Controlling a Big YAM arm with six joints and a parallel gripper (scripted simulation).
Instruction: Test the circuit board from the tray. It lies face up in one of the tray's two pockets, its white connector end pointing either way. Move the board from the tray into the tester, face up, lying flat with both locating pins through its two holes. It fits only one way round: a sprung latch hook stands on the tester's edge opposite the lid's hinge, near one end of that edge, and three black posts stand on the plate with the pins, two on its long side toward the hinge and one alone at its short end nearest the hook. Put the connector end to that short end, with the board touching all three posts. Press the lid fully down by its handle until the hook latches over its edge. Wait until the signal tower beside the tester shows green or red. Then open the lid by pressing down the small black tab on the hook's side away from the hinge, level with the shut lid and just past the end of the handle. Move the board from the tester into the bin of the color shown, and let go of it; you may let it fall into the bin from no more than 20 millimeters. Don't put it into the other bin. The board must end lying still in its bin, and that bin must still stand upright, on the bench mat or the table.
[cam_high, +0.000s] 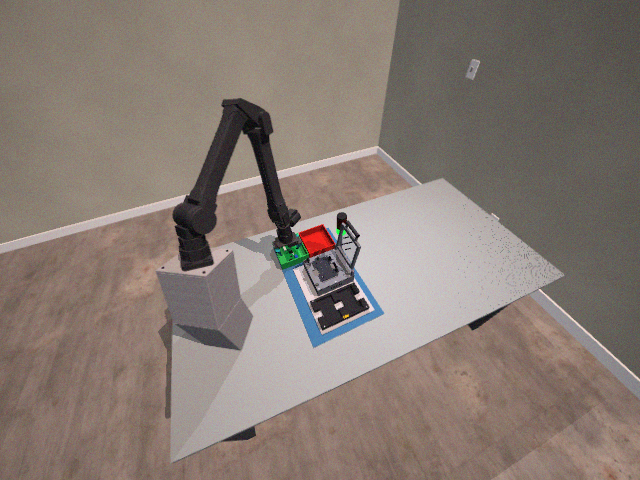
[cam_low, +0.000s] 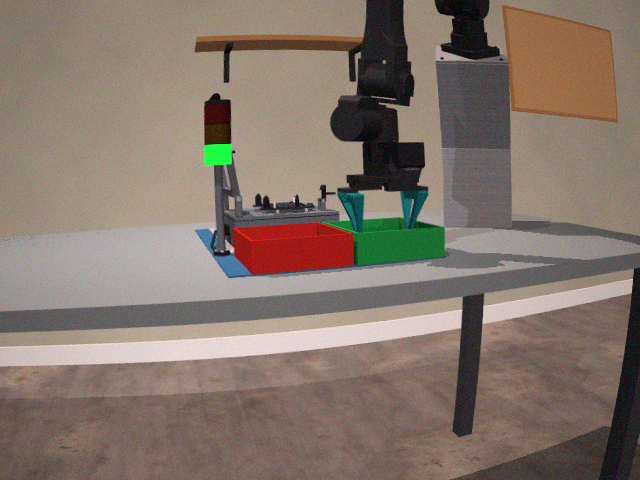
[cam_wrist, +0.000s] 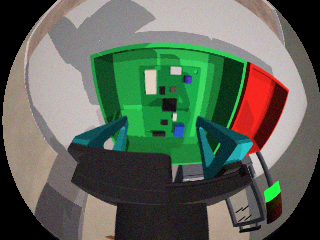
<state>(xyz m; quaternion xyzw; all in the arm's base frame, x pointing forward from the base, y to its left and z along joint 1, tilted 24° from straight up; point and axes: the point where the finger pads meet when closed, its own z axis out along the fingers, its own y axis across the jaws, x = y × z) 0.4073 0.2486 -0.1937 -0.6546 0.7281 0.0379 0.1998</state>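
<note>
The green bin is 2 cm below my hand, 1 cm to the left of it and 1 cm ahead of it. Also, from my hand: green circuit board 3 cm below, 1 cm to the left, 1 cm ahead; then latch hook 14 cm to the right, 5 cm above, 4 cm ahead; then red bin 16 cm ahead, 2 cm below.
</note>
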